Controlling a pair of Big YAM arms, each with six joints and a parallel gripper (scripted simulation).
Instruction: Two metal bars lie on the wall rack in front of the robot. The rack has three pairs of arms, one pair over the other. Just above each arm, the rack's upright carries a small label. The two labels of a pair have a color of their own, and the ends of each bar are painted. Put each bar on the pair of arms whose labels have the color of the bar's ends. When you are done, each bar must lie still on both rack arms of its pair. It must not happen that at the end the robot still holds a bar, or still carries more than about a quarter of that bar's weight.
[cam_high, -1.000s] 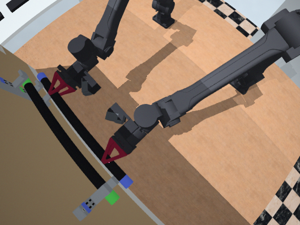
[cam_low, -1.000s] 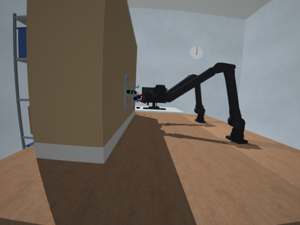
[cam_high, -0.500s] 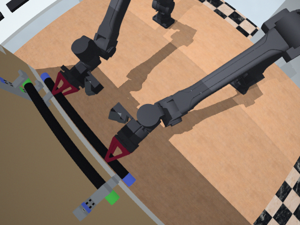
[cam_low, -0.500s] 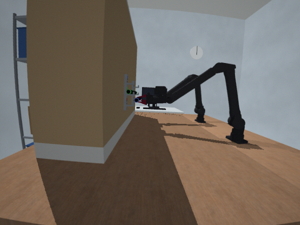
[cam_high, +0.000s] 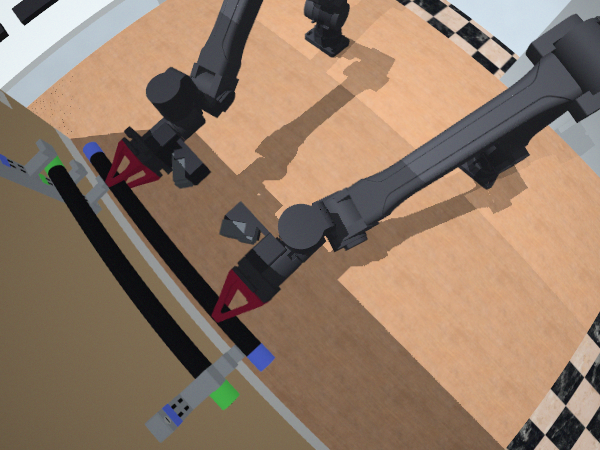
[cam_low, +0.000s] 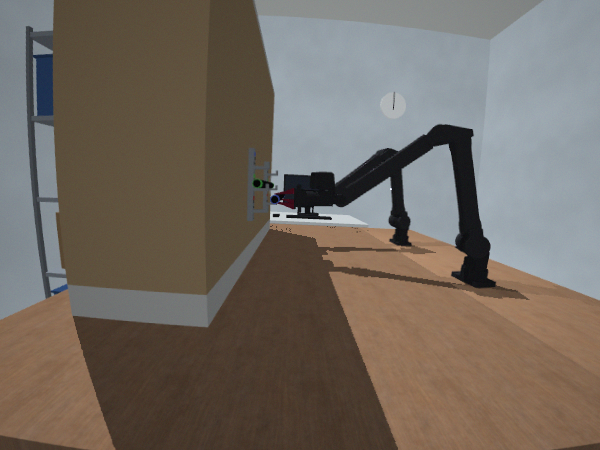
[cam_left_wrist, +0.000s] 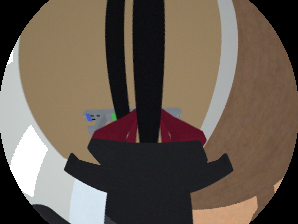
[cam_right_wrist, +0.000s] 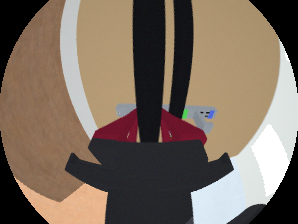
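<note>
The blue-ended bar lies 150 mm to the left of my right hand. Round my right hand: brown wall: 250 mm ahead, 170 mm to the left, 210 mm above; then green-ended bar: 60 mm ahead, 150 mm to the left, 50 mm above.
</note>
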